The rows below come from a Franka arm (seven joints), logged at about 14 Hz.
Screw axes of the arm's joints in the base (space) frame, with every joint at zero. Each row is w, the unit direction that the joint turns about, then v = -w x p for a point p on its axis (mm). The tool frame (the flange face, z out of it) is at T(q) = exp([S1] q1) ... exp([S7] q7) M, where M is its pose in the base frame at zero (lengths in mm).
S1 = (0, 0, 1, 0.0, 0.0, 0.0)
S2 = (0, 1, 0, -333.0, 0.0, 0.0)
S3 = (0, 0, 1, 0.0, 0.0, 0.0)
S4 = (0, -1, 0, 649.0, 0.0, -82.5)
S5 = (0, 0, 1, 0.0, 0.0, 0.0)
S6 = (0, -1, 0, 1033.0, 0.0, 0.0)
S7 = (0, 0, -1, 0.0, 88.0, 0.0)
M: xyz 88.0 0.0 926.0 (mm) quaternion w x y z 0 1 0 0
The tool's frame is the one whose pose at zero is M.
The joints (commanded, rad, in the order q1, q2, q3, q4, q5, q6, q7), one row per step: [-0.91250, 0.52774, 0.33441, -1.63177, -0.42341, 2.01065, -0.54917]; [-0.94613, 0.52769, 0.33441, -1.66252, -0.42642, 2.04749, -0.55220]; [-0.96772, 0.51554, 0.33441, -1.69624, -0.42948, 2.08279, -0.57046]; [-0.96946, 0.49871, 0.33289, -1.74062, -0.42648, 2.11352, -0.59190]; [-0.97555, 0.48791, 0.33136, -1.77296, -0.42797, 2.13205, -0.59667]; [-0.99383, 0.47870, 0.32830, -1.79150, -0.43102, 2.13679, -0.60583]
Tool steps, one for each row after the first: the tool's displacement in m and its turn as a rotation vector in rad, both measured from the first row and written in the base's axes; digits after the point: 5 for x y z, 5 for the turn. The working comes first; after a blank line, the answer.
Tool pose at each row, in the base's axes (x y z in m, rotation vector in rad; the steps are taken from these numbers as rounded here): [0.53215, -0.40788, 0.31783, 3.00517, 0.21334, -0.30387]; [0.51739, -0.42045, 0.30712, 3.01115, 0.18770, -0.29450]; [0.50685, -0.42577, 0.30288, 3.00762, 0.20154, -0.28019]; [0.50184, -0.41878, 0.29650, 3.00843, 0.24609, -0.27603]; [0.49526, -0.41616, 0.29068, 3.00990, 0.25689, -0.28132]; [0.48376, -0.42276, 0.28863, 3.01161, 0.24808, -0.29455]

[-0.01476, -0.01257, -0.01071, 0.00213, -0.00724, -0.01698]; [-0.02530, -0.01789, -0.01495, -0.00022, -0.01612, -0.00688]; [-0.03031, -0.01090, -0.02133, 0.00649, -0.01696, 0.02197]; [-0.03689, -0.00828, -0.02715, 0.00973, -0.01299, 0.02846]; [-0.04839, -0.01488, -0.02920, 0.01071, -0.00465, 0.02191]
